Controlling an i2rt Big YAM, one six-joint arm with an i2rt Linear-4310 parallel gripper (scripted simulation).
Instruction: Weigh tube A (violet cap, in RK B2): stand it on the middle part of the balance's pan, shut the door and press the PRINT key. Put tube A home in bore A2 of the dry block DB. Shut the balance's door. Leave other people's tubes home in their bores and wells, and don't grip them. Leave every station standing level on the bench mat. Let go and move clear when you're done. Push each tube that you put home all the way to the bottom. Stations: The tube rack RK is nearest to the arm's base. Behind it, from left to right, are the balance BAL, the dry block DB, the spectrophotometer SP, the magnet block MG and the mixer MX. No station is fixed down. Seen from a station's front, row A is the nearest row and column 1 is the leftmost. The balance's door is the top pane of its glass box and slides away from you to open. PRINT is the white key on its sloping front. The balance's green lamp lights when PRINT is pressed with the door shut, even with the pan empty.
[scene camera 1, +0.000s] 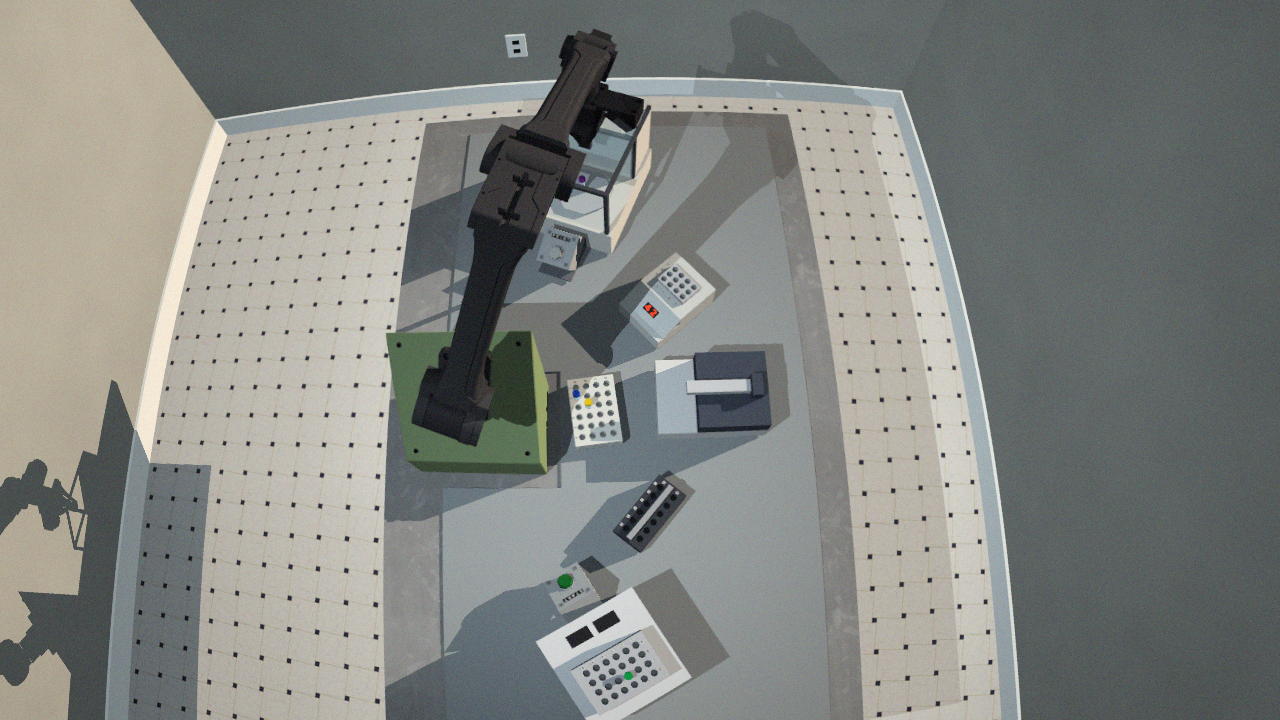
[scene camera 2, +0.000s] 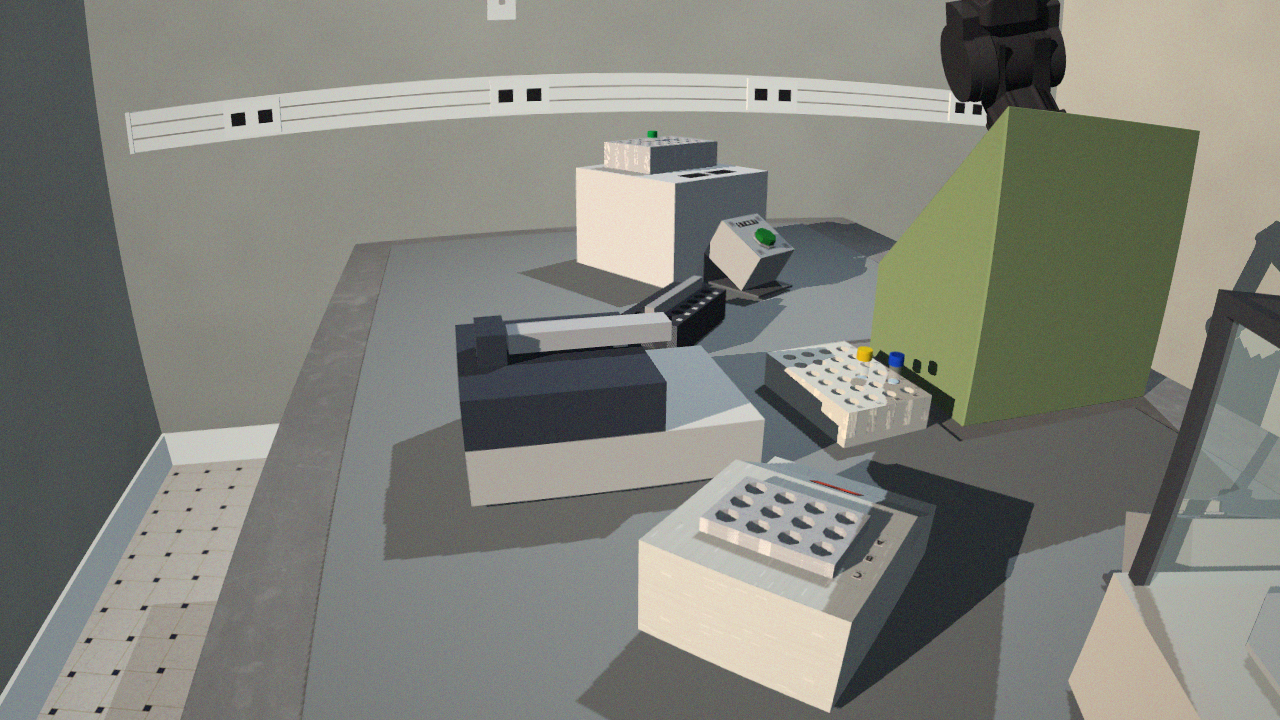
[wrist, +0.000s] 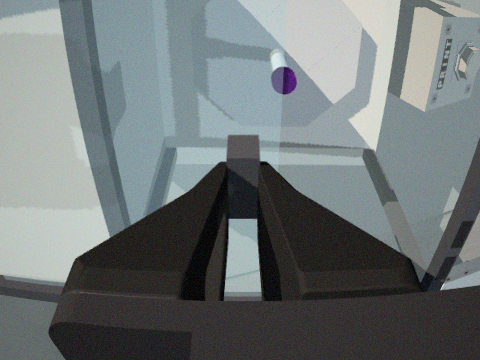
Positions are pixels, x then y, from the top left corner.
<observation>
dry block DB: scene camera 1 652, 307; scene camera 2 799, 623; not seen in the wrist view (out of frame)
magnet block: scene camera 1 664, 492; scene camera 2 689, 325; not seen in the wrist view (out of frame)
tube rack RK: scene camera 1; scene camera 2; not seen in the wrist view (out of frame)
balance BAL: scene camera 1; scene camera 2 1186, 625; wrist
same spot on balance BAL: (wrist: 116, 116) = (scene camera 1: 603, 133)
same spot on tube rack RK: (scene camera 1: 604, 414) = (scene camera 2: 823, 371)
</observation>
